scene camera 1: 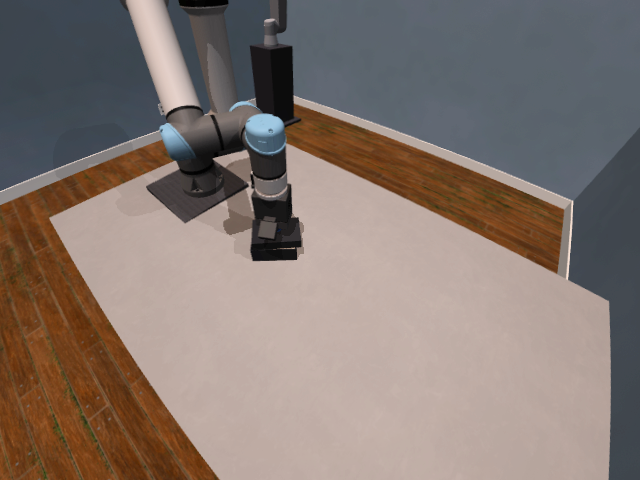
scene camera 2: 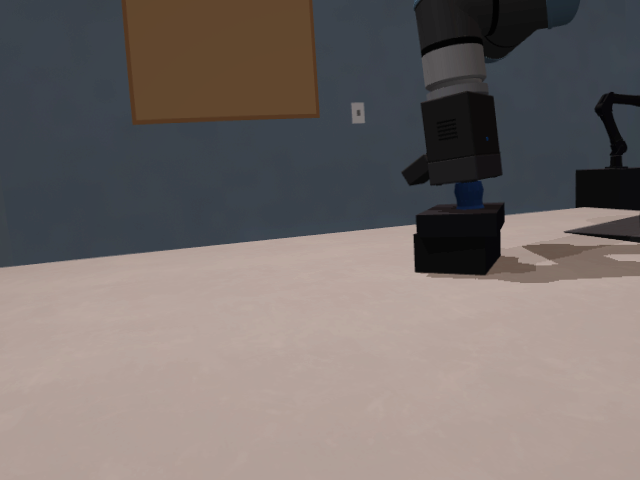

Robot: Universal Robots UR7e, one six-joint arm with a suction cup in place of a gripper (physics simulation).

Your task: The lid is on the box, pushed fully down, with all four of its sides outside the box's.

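Seen in the pictures: arm's base, origin of the base link: (scene camera 1: 203,183).
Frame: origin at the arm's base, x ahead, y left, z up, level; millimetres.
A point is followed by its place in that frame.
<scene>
The black box (scene camera 1: 273,254) @(z 10, x 447, y -63 mm) (scene camera 2: 449,255) @(z 5, x 463, y 13 mm) stands on the pale mat. The black lid (scene camera 1: 290,238) @(z 55, x 470, y -17 mm) (scene camera 2: 457,225) @(z 42, x 462, y 29 mm) lies over its top, nearly level. In the scene camera 2 view the box's left upper edge sticks out a little past the lid, and the lid juts past the box at the right rear. Much of the box's height shows below the lid, and in the scene camera 1 view the lid overhangs at the right. My gripper (scene camera 2: 469,196) has its blue suction cup on the lid's top and holds it. The cup is mostly hidden in the scene camera 1 view. The far sides are hidden.
The pale mat (scene camera 1: 387,335) @(z -18, x 804, y -42 mm) (scene camera 2: 258,361) @(z -18, x 719, y 174 mm) lies under the box. The arm's dark base plate (scene camera 1: 170,195) @(z -4, x -32, y -117 mm) is behind and left of the box in the scene camera 1 view. A black pedestal (scene camera 1: 272,77) (scene camera 2: 604,188) with another arm stands farther back, near the walls.
</scene>
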